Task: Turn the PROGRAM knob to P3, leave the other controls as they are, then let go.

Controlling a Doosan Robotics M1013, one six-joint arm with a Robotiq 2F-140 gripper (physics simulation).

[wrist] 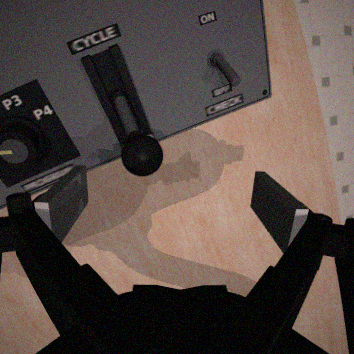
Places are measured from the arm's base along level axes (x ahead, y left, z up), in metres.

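Pixels of known places: gripper, between the fingertips: (170,186).
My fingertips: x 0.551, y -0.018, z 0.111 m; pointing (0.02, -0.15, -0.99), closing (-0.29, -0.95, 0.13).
Observation:
Ahead of a thing's pixels: the offset from my fingertips to its middle. "*": to the spot under its first point. Level surfaces: height alone.
The PROGRAM knob @(dy +0.139, dx +0.054, dz -0.088 m) (17,151) is at the left edge of the wrist view, partly cut off. It is dark and round with a grey cap, and its yellow pointer line runs to the left in the view. The P3 label @(* dy +0.129, dx +0.102, dz -0.104 m) (12,102) is above the knob and the P4 label @(* dy +0.104, dx +0.085, dz -0.111 m) (42,111) is to its upper right; other positions are out of view. My gripper (170,186) is wide open and empty. Its left finger shows below and right of the knob, apart from it, and partly covers the blurred label strip under the dial.
The grey control panel @(dz -0.117 m) (175,65) fills the upper left. The CYCLE lever's black ball @(dy +0.014, dx +0.018, dz -0.061 m) (142,155) stands out over the panel's lower edge, between and ahead of the fingers. The CHECK toggle @(dy -0.099, dx +0.078, dz -0.098 m) (225,69) leans toward OFF at right. Shadows fall on the wooden table @(dz -0.206 m) (200,235).

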